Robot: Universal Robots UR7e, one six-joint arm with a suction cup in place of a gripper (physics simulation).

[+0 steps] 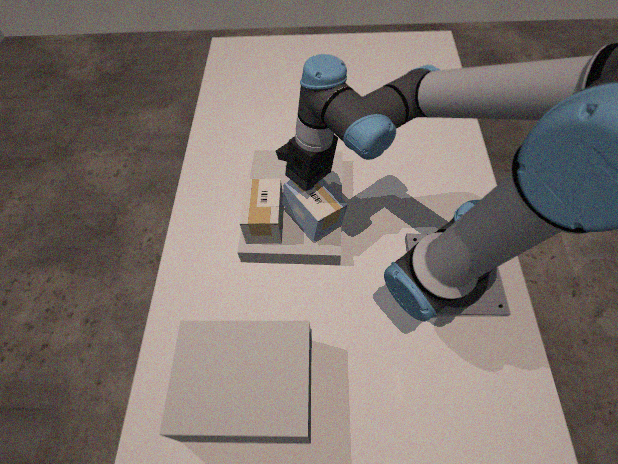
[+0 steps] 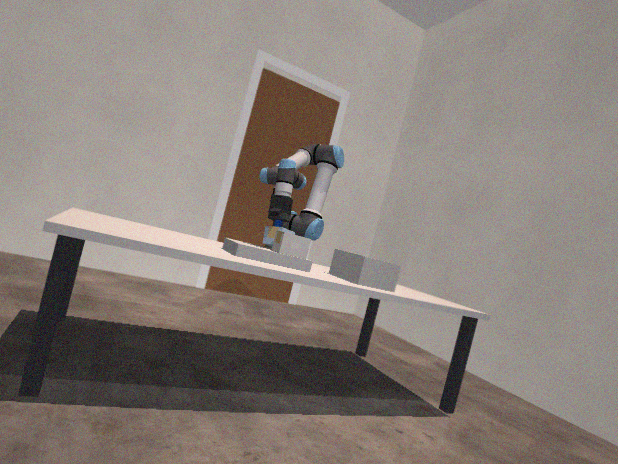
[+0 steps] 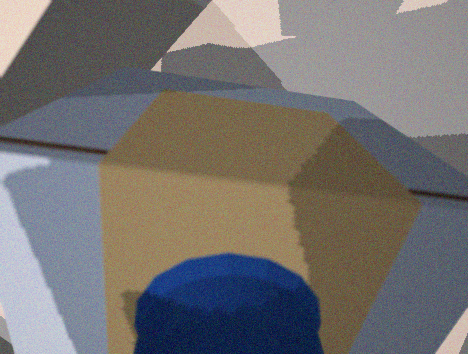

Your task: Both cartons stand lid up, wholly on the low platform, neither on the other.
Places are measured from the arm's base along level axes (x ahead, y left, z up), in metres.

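Pixels of known places: end effector, tool point: [image 3: 229, 274].
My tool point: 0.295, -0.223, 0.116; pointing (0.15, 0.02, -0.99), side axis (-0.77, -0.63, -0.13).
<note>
For each thing: its top centre in the pictures, then the offset to it from my tool point, as dx, dy, dz.
- blue-grey carton, middle of its top: [image 1: 312, 191] [image 2: 282, 227] -0.012, +0.028, +0.020
- low platform, middle of its top: [image 3: 257, 42] [image 1: 293, 198] [image 2: 267, 249] +0.029, -0.040, -0.085
- second carton, middle of its top: [image 1: 260, 200] [image 2: 293, 234] +0.106, +0.017, +0.002
- large grey block, middle of its top: [image 1: 239, 374] [image 2: 366, 256] +0.181, +0.386, -0.013
A blue-grey carton [image 1: 317, 211] [image 3: 197, 197] with a tan tape strip and a barcode label has its lid up, turned askew over the right half of the low platform [image 1: 286, 252] [image 2: 254, 251]. My suction cup [image 1: 305, 187] [image 3: 227, 302] [image 2: 278, 224] presses on its lid and holds it. I cannot tell whether the carton's bottom touches the platform. A second carton [image 1: 265, 209], grey with a tan strip and a white label, stands lid up on the left half of the platform, close beside the first but apart from it.
A large grey block [image 1: 238, 377] [image 2: 362, 272] stands at the near end of the table. The arm's base plate [image 1: 498, 301] is at the right, and the arm's links reach over the table's right side.
</note>
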